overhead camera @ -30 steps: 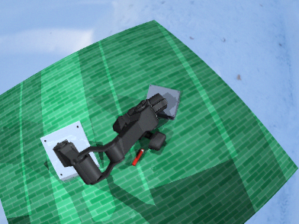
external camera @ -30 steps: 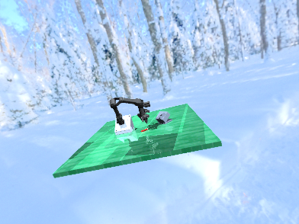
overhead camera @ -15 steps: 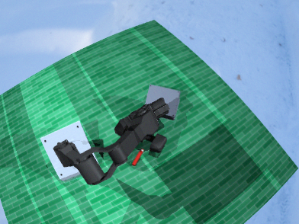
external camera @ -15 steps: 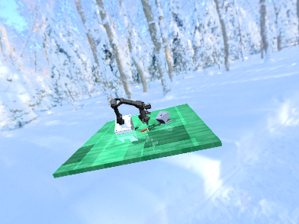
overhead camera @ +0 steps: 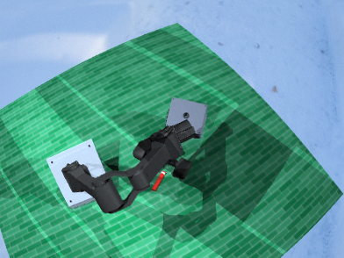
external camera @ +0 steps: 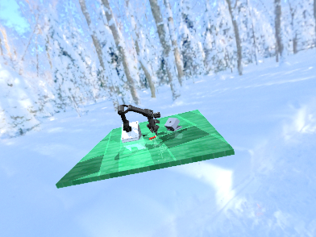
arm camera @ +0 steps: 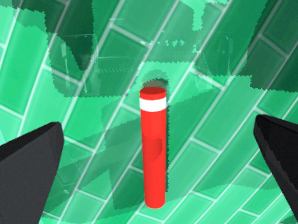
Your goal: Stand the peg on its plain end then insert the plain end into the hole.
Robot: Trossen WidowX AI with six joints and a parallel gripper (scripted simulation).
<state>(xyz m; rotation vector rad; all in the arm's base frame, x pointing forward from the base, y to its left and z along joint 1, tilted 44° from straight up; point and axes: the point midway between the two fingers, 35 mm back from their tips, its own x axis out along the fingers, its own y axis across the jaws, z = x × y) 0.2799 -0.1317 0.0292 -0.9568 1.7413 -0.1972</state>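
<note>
Right now my gripper tip is 30 mm above the red peg, 10 mm to the left of it and 10 mm past it. Also, from my gripper tip: grey sloped panel (190 mm ahead, 130 mm to the left, 30 mm above).
</note>
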